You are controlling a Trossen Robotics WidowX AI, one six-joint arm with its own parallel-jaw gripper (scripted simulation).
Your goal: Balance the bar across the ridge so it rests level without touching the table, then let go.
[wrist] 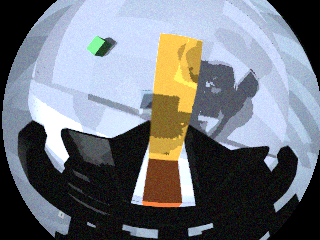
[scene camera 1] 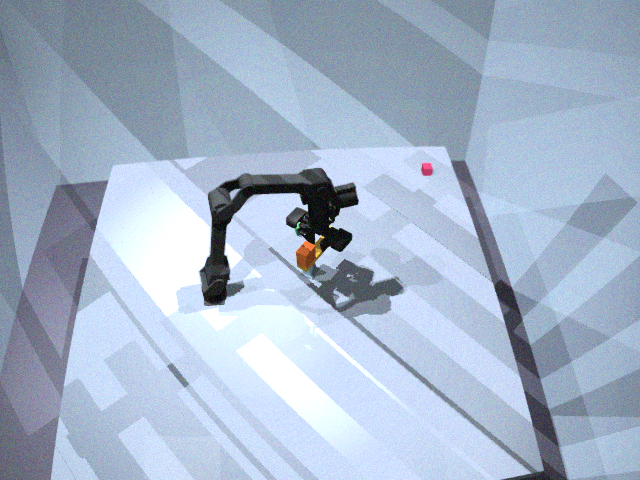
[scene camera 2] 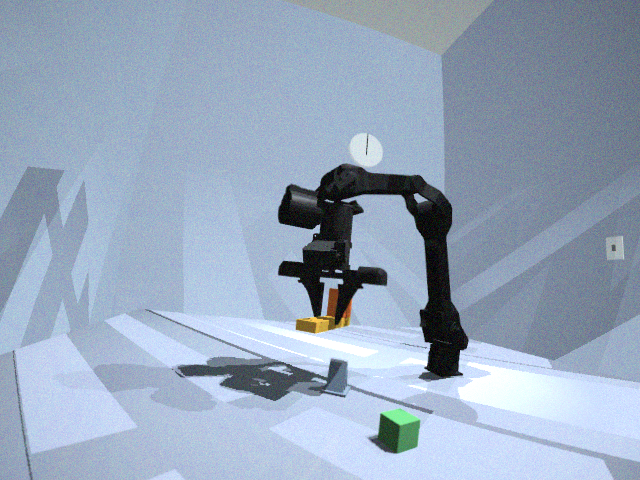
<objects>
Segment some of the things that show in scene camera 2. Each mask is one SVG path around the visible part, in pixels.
The gripper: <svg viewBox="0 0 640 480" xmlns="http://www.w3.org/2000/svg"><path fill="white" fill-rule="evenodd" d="M322 231L314 233L312 242L302 248L303 263L283 261L278 268L278 276L300 278L297 281L302 283L307 290L314 317L320 317L322 311L325 283L320 282L320 277L343 279L343 284L338 284L339 295L335 313L335 325L339 325L351 299L359 289L364 289L362 284L387 286L387 273L385 270L376 267L359 266L358 270L350 270L351 235L336 231Z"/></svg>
A bar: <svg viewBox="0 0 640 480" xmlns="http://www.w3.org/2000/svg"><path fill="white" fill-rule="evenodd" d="M353 298L339 325L335 325L339 292L338 289L330 288L327 316L296 319L295 330L316 334L350 326Z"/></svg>
</objects>
